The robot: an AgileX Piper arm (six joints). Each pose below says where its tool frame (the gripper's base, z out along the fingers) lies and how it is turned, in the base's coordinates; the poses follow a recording.
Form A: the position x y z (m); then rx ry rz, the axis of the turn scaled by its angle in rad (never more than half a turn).
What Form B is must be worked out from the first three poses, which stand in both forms.
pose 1, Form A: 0.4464 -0.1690 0.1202 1.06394 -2.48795 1.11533
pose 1, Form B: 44.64 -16.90 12.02 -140.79 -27.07 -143.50
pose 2, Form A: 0.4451 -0.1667 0.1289 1.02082 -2.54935 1.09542
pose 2, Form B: 44.51 -16.67 12.89 -141.27 -24.35 -145.03
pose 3, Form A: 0.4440 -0.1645 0.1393 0.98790 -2.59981 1.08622
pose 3, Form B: 44.40 -16.45 13.93 -141.41 -21.99 -146.17
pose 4, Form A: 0.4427 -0.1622 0.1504 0.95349 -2.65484 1.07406
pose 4, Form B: 44.27 -16.22 15.04 -141.69 -19.39 -147.28
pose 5, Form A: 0.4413 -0.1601 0.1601 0.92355 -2.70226 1.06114
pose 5, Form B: 44.13 -16.01 16.01 -142.04 -17.15 -148.20
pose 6, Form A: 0.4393 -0.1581 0.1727 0.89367 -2.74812 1.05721
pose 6, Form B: 43.93 -15.81 17.27 -142.05 -14.89 -149.12
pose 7, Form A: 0.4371 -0.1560 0.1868 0.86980 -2.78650 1.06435
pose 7, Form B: 43.71 -15.60 18.68 -141.67 -12.87 -149.82
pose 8, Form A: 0.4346 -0.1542 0.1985 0.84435 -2.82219 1.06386
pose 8, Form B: 43.46 -15.42 19.85 -141.61 -11.06 -150.55
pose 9, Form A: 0.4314 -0.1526 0.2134 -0.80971 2.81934 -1.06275
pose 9, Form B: 43.14 -15.26 21.34 -141.02 -9.04 -151.16
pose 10, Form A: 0.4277 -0.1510 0.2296 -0.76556 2.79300 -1.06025
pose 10, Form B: 42.77 -15.10 22.96 -140.13 -6.80 -151.81
